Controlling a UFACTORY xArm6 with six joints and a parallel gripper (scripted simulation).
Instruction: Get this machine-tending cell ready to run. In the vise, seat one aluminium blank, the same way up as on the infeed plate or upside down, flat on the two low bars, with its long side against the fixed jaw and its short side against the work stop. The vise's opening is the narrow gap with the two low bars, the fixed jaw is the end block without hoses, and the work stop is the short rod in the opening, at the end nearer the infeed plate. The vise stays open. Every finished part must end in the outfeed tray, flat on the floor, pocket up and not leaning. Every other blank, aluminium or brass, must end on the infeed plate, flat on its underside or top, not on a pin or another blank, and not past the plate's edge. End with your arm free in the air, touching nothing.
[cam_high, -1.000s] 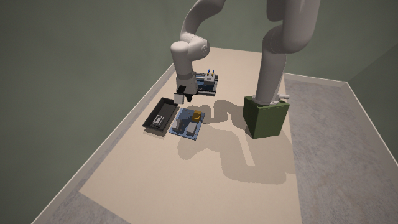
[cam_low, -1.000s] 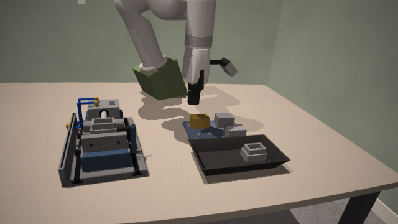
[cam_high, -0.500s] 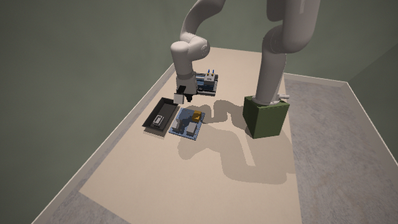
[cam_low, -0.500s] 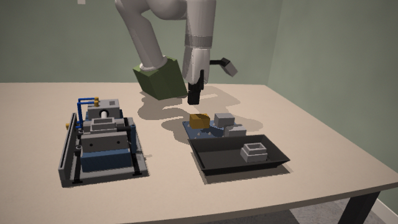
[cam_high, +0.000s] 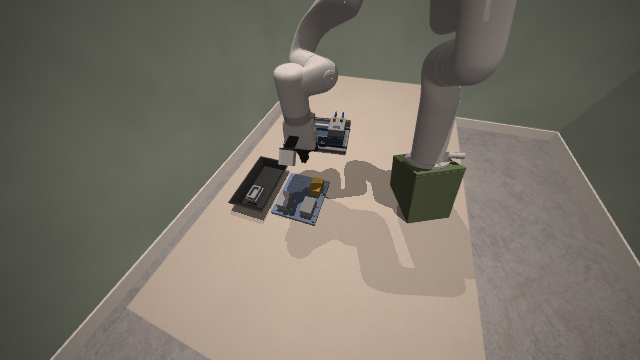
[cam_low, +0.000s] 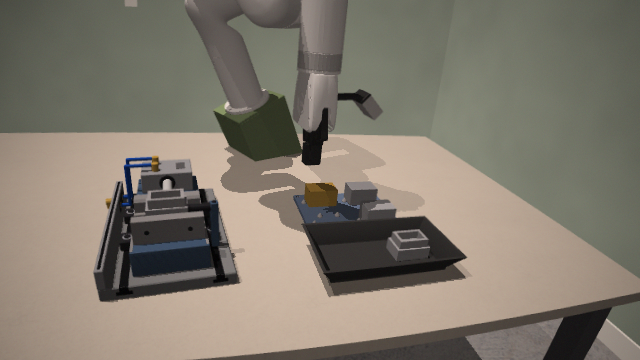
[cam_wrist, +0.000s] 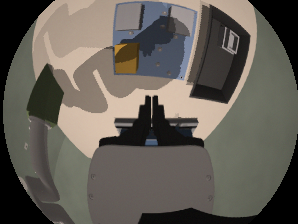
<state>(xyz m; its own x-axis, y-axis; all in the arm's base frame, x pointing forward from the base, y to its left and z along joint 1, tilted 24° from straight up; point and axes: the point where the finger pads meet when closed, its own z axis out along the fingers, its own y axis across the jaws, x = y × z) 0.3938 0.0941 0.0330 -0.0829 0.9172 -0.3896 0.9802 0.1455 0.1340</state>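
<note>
Right now the brass blank is 50 mm behind my hand, 40 mm to the left of it and 110 mm below it. From my hand the other things lie so: vise: 40 mm ahead, 250 mm to the right, 100 mm below.
</note>
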